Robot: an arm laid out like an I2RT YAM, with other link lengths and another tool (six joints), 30 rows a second.
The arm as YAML. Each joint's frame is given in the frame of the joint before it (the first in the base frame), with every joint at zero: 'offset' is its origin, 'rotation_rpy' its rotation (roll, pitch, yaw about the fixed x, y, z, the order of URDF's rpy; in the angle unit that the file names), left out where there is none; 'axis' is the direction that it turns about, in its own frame. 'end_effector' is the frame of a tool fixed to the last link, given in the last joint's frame.
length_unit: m
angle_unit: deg
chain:
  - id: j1
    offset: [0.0, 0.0, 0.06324]
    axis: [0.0, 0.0, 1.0]
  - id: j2
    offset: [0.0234, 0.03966, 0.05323]
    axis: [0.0, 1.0, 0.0]
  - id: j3
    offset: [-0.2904, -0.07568, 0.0]
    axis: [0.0, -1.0, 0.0]
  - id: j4
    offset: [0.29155, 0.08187, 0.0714]
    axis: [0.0, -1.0, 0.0]
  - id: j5
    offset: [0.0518, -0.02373, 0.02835]
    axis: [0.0, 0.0, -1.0]
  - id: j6
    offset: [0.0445, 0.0, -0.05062]
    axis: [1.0, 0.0, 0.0]
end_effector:
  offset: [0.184, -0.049, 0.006]
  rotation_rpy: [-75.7, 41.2, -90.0]
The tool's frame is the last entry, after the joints.
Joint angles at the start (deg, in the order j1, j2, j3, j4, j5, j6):
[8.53 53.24 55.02 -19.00 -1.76 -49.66]
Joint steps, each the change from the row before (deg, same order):
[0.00 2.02 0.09 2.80 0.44 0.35]
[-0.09 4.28 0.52 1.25 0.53 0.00]
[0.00 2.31 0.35 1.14 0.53 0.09]
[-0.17 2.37 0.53 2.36 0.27 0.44]
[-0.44 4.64 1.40 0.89 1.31 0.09]
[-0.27 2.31 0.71 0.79 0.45 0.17]
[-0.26 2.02 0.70 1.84 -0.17 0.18]
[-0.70 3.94 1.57 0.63 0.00 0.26]
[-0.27 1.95 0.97 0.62 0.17 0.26]
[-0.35 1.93 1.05 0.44 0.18 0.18]
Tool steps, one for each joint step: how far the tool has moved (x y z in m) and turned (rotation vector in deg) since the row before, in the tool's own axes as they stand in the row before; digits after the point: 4 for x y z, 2 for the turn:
[0.0029 -0.0005 0.0114 0.80 0.62 0.18]
[0.0014 0.0191 0.0197 -2.57 0.27 0.01]
[0.0017 0.0077 0.0110 -0.89 0.42 -0.01]
[0.0031 0.0011 0.0124 0.46 0.60 0.36]
[0.0074 0.0178 0.0201 -2.56 1.41 -0.14]
[0.0034 0.0073 0.0106 -0.90 0.63 0.10]
[0.0018 0.0002 0.0107 0.50 0.20 0.25]
[0.0049 0.0139 0.0179 -1.81 0.53 0.36]
[0.0029 0.0037 0.0092 -0.41 0.45 0.26]
[0.0037 0.0039 0.0091 -0.50 0.51 0.19]

